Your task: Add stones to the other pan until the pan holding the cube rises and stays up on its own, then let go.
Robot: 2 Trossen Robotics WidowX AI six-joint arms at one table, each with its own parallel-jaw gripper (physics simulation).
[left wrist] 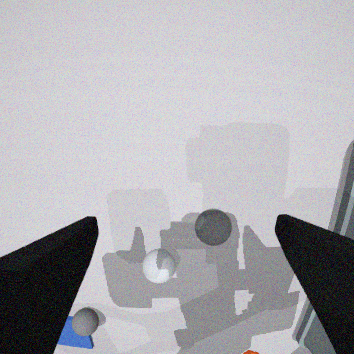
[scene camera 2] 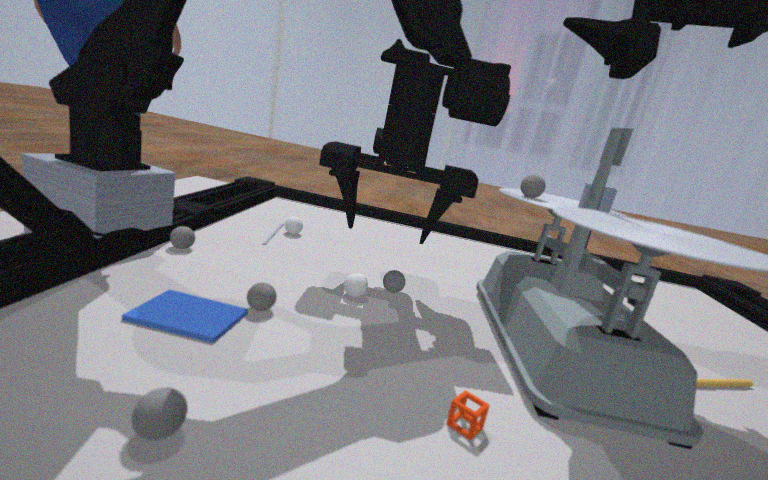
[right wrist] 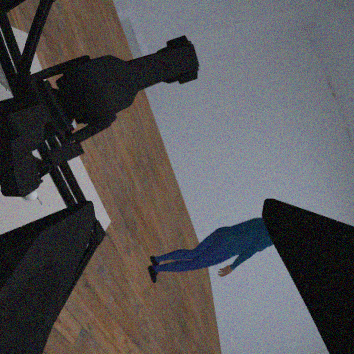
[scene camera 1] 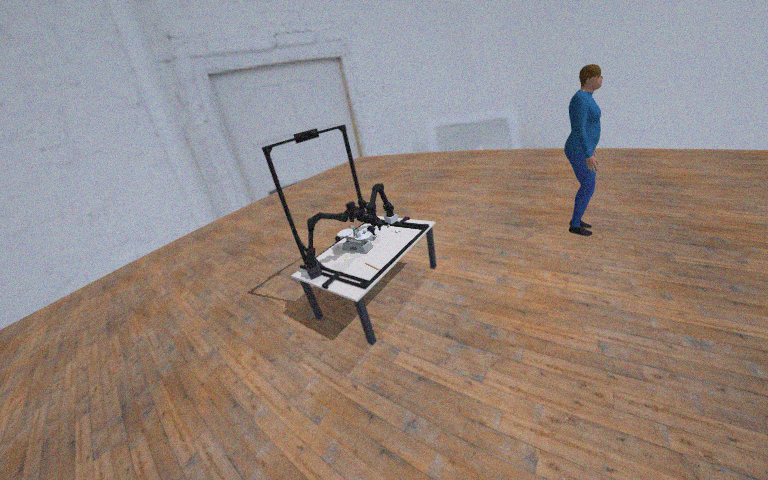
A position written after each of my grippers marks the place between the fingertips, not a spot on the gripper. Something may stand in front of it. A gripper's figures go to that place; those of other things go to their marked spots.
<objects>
My left gripper [scene camera 2: 385, 235]: 56 cm from the lens. An orange wire cube [scene camera 2: 466, 413] is 34 cm from the lens. A blue flat pad [scene camera 2: 176, 312]: 44 cm from the lens. A grey balance scale [scene camera 2: 579, 353]: 39 cm from the lens. The marked spots on the grey balance scale and the orange wire cube are 11 cm apart.
</objects>
